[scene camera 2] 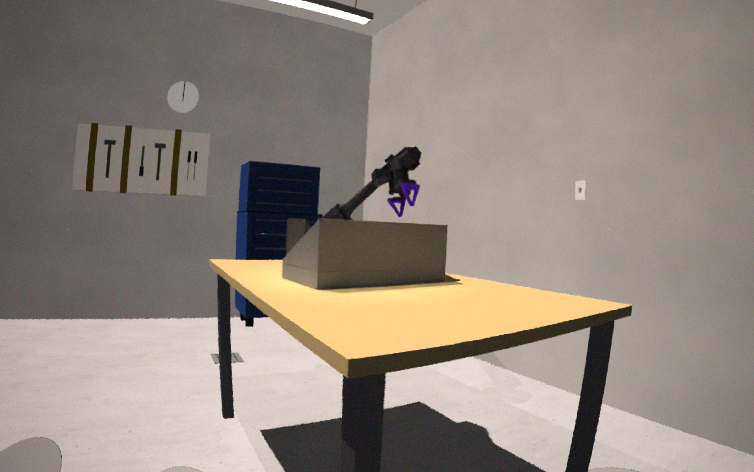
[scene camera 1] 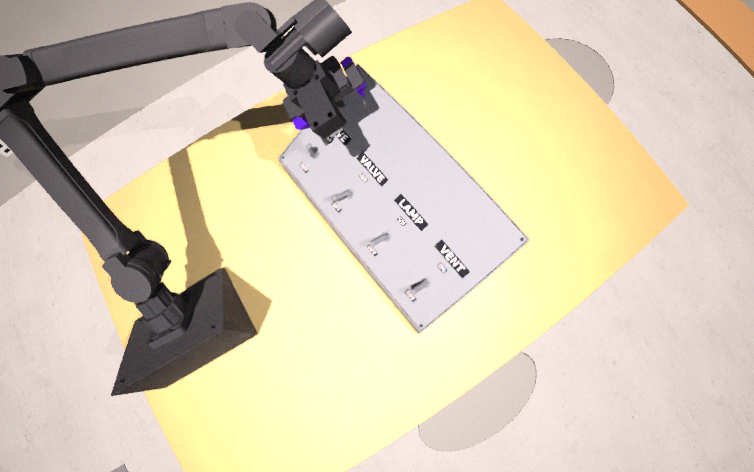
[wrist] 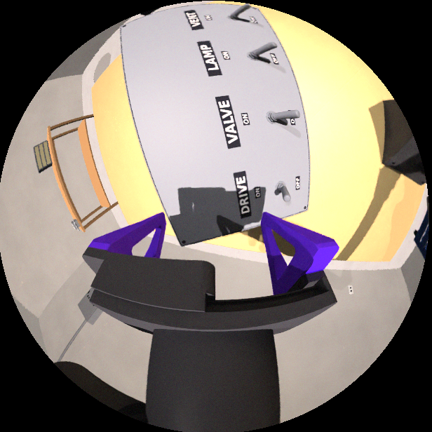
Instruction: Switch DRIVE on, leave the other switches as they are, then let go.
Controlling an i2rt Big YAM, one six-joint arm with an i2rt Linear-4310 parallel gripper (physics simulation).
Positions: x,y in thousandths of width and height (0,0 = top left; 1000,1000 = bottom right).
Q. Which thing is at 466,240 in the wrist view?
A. A grey sloped panel.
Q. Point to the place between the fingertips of the gripper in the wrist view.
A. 494,503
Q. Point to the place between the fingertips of the gripper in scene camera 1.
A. At 453,230
